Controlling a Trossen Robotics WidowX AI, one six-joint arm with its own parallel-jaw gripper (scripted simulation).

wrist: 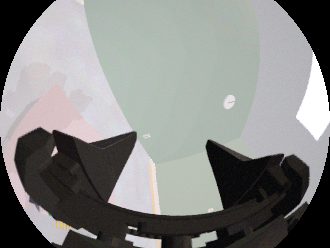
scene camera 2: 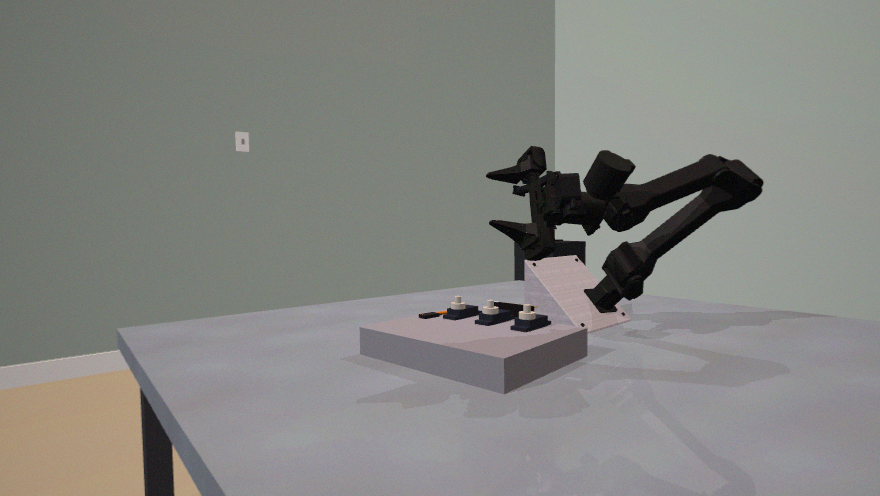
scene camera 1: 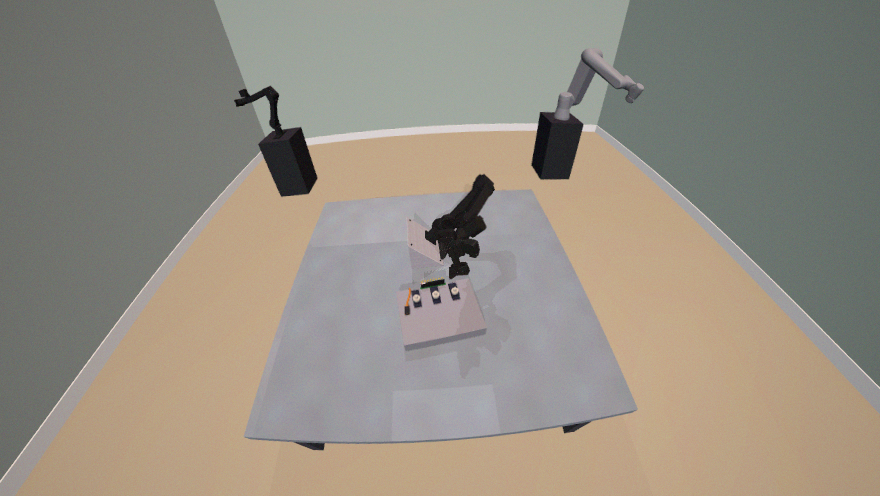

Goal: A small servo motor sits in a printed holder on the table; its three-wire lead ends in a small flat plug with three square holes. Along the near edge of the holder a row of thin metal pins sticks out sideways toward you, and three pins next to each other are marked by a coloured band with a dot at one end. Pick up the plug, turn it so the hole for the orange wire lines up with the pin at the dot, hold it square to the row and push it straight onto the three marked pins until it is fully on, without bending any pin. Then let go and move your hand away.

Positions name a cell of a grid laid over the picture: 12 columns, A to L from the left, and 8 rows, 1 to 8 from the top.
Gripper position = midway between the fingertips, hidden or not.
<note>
My gripper (scene camera 2: G4) is open, with nothing in its grasp. I also see a pale holder slab (scene camera 1: F6).
My gripper is seen too in the wrist view (wrist: G5) and in scene camera 1 (scene camera 1: G5). The pale holder slab is seen too in the wrist view (wrist: B4).
</note>
